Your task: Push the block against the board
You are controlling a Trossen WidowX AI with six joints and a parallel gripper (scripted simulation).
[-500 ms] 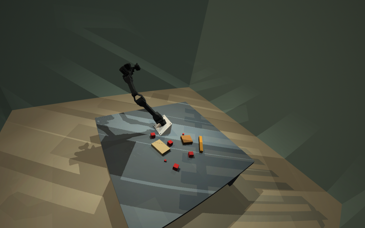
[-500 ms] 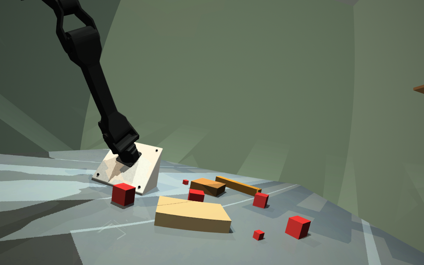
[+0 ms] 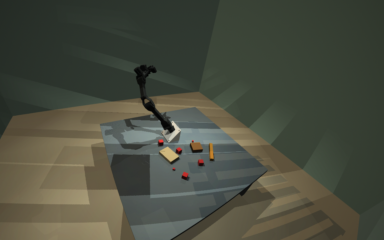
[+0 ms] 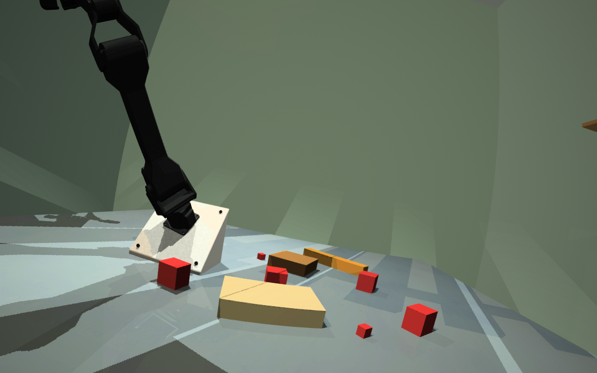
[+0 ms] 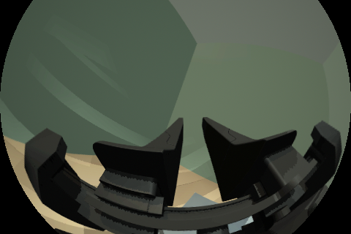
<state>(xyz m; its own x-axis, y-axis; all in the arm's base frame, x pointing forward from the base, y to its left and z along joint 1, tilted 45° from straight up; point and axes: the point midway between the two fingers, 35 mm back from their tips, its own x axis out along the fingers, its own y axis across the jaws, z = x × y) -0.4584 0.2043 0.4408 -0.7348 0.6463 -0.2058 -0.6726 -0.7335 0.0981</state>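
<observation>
My gripper tip is 68 cm short of the tan board, 60 cm above it and 2 cm to the right of it. The rest, counted from my gripper tip: square block 65 cm ahead, 60 cm below, 32 cm to the left; orange bar 75 cm ahead, 60 cm below, 44 cm to the left.
</observation>
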